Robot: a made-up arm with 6 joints.
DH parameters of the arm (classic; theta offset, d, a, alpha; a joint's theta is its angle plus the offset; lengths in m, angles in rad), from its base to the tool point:
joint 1: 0 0.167 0 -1.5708
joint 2: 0.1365 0 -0.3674 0
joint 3: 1.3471 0 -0.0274 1.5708
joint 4: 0 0.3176 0 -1.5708
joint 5: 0 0 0 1.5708
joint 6: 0 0.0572 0 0
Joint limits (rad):
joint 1: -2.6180..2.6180
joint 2: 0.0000..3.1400
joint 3: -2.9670..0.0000
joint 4: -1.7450..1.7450
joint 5: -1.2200..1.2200
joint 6: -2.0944..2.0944
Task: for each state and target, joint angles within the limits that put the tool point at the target. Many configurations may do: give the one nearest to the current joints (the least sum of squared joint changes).
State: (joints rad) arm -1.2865 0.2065 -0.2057 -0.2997 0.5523 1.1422
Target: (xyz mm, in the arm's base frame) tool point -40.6 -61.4 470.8
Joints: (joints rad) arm -1.8878 0.5482 -0.6647 -0.5848 0.6631 1.1422
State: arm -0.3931 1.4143 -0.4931 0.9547 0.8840 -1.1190
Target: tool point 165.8 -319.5 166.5
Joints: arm -1.1755 1.9659 -0.7913 0.9355 0.7093 -1.1190
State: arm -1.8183 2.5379 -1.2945 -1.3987 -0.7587 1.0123
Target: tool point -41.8 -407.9 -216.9
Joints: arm -1.7615 3.0689 -1.4313 -1.3798 -0.7024 1.0123
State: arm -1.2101 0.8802 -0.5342 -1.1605 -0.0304 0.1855
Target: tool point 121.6 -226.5 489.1
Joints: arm -1.0930 1.1078 -0.8742 -1.1575 -0.0731 0.1855
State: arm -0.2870 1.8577 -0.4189 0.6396 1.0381 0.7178
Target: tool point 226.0 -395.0 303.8
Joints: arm -1.1074 1.8765 -1.2276 0.6404 0.8473 0.7178
